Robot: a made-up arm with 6 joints. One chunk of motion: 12 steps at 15 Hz.
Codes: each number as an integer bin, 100 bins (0 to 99) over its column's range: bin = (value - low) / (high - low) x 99, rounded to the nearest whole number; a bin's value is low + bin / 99 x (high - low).
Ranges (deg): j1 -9..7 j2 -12..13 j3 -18..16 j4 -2..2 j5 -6..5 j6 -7..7
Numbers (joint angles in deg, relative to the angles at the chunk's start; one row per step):
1: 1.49 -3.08 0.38 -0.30 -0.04 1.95
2: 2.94 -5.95 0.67 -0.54 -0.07 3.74
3: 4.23 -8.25 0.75 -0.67 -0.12 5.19
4: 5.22 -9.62 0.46 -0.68 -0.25 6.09
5: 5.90 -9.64 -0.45 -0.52 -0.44 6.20
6: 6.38 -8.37 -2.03 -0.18 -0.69 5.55
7: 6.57 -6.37 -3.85 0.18 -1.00 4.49
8: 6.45 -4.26 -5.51 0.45 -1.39 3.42
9: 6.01 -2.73 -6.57 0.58 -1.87 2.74
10: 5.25 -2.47 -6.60 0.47 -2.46 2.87
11: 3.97 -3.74 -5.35 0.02 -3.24 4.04
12: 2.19 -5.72 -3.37 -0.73 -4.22 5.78
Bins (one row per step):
1: 65 35 54 42 54 63
2: 74 24 54 36 53 76
3: 82 15 55 33 53 86
4: 88 9 54 33 52 93
5: 92 9 51 37 50 93
6: 95 14 47 45 48 89
7: 96 22 41 54 45 81
8: 96 31 36 61 41 74
9: 93 37 33 64 37 69
10: 88 38 33 61 32 70
11: 80 33 37 50 25 78
12: 69 25 43 31 16 90

